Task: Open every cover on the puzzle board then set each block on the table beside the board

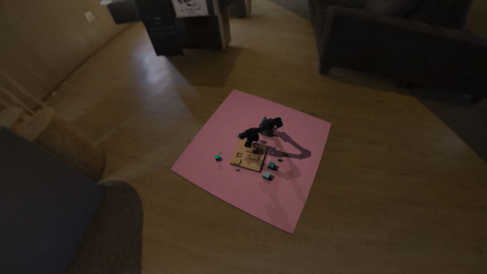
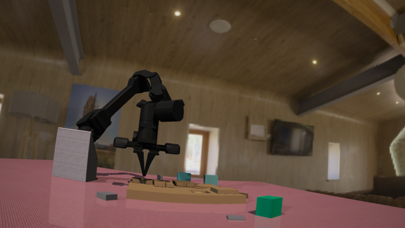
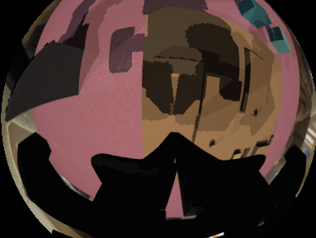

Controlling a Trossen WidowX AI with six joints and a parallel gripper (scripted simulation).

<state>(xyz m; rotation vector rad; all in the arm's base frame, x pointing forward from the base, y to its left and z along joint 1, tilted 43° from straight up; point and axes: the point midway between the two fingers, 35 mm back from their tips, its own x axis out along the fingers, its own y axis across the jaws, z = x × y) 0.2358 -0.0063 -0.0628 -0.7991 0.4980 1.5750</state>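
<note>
Now: the puzzle board 11 cm ahead of my gripper tip, 3 cm to the left of it and 3 cm below it. The rest, counted from my gripper tip: dark teal block (11 cm ahead, 29 cm to the left, 2 cm below); grey piece (1 cm ahead, 33 cm to the left, 3 cm below); orange piece (5 cm behind, 33 cm to the left, 4 cm below).
</note>
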